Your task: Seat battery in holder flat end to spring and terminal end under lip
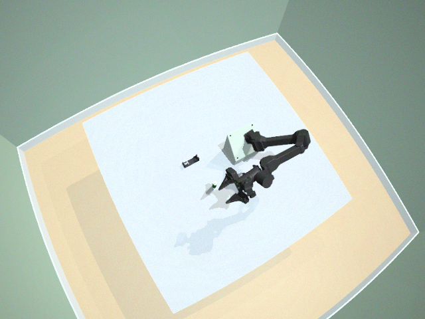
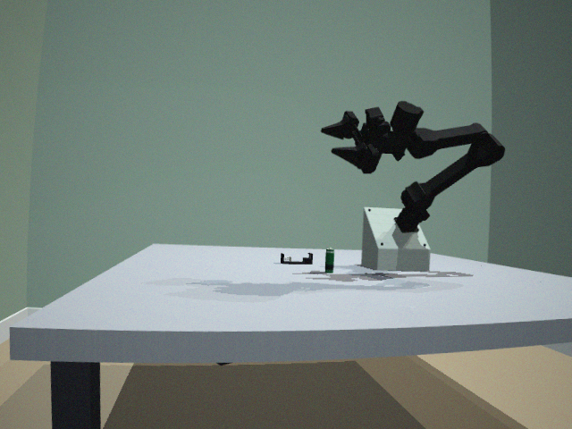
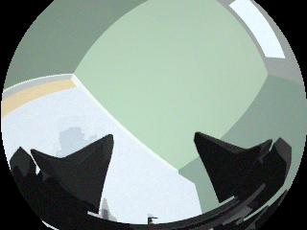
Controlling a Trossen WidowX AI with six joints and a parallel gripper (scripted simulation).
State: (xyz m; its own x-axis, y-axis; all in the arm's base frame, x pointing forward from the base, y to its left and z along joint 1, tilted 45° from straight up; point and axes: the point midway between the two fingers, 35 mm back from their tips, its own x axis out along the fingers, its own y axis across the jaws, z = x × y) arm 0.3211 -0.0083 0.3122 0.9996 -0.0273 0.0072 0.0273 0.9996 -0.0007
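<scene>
Now: the battery 30 cm below my gripper tip, 12 cm to the right of it and 7 cm behind it.
</scene>
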